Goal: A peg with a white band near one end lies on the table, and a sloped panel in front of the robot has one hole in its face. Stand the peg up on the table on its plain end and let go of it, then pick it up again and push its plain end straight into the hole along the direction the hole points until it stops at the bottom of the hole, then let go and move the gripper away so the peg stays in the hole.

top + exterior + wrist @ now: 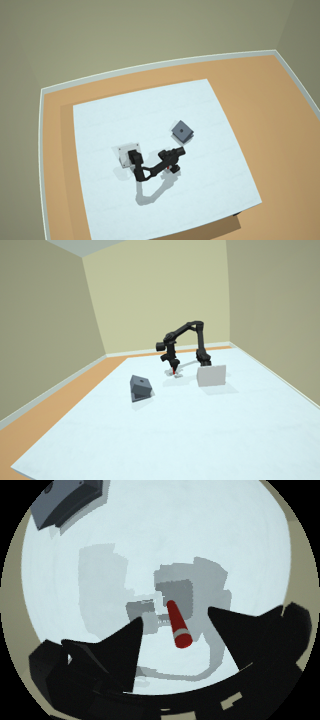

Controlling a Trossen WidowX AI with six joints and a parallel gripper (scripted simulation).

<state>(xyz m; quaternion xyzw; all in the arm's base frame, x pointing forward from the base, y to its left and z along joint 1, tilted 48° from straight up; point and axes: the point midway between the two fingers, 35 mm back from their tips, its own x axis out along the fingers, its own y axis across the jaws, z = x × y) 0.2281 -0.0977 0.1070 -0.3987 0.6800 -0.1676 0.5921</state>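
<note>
My gripper tip is now 240 mm to the right of the grey sloped panel, 190 mm short of it and 20 mm below it. Also, from my gripper tip: red peg: 20 mm above.
</note>
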